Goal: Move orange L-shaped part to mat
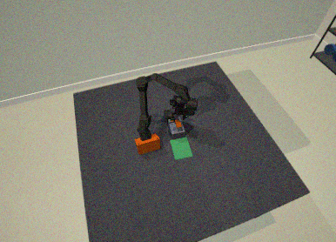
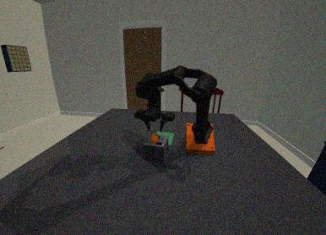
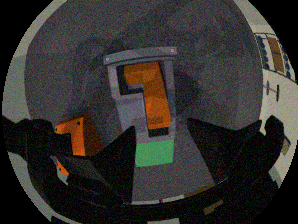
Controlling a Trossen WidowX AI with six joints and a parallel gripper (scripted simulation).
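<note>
The orange L-shaped part lies 80 mm below my gripper tip, 40 mm to the left of it and 10 mm behind it. Also, from my gripper tip: grey tray (130 mm below, 10 mm to the left, 10 mm behind); green mat (140 mm to the right, 130 mm below, 30 mm behind).
</note>
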